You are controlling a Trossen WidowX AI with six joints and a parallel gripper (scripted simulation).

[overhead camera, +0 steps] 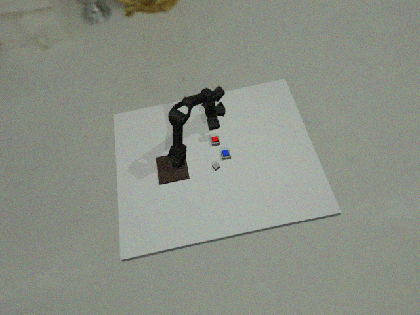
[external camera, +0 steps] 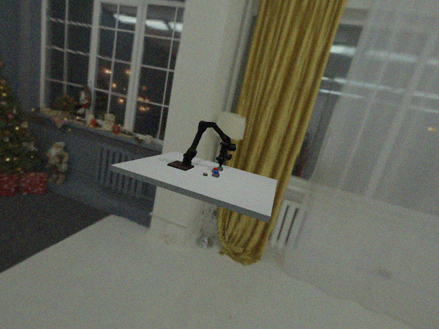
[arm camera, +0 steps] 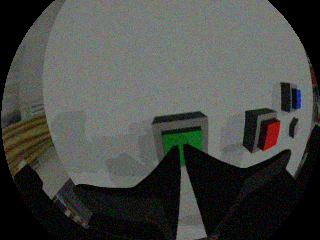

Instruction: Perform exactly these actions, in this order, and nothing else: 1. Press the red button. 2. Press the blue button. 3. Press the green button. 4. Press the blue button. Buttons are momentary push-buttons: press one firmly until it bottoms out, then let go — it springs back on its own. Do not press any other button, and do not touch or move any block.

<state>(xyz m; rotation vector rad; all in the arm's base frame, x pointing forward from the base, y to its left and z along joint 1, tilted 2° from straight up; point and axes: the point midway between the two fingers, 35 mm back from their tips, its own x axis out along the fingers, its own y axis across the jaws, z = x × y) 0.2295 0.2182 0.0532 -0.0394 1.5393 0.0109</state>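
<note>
My gripper tip is now 10 mm above the green button. From my gripper tip the other things lie so: grey block: 270 mm to the right, 30 mm behind, 20 mm below; then red button: 110 mm to the right; then blue button: 220 mm to the right, 40 mm ahead.
</note>
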